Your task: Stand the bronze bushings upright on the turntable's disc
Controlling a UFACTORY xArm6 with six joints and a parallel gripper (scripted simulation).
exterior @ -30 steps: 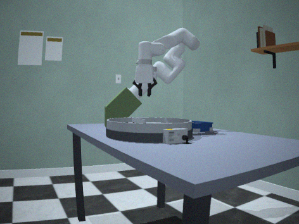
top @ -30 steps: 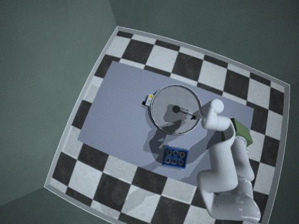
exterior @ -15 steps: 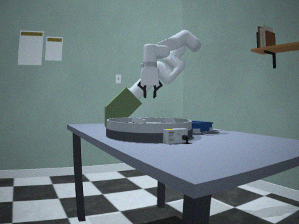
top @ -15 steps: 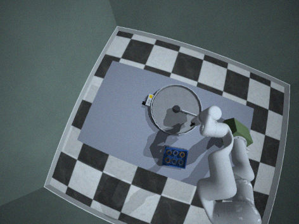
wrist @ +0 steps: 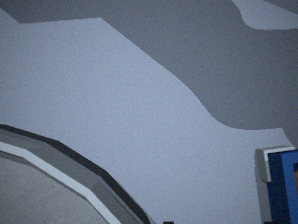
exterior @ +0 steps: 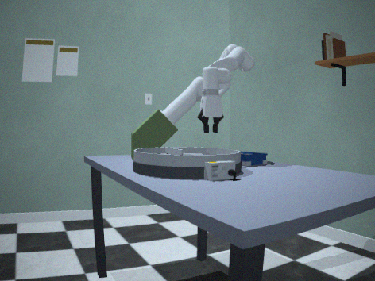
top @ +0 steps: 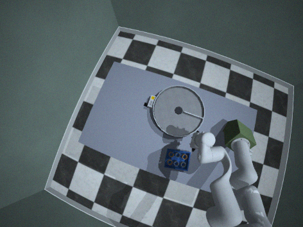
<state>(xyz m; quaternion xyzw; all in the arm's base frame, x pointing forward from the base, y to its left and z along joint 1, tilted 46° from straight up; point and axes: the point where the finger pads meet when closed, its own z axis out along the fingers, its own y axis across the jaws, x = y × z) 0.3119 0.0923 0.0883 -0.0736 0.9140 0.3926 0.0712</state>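
Now: hand 10 mm short of the blue crate, 170 mm to the right of it and 140 mm above it. Also, from my hand: round turntable disc (180 mm ahead, 180 mm to the right, 110 mm below); turntable (200 mm ahead, 180 mm to the right, 120 mm below).
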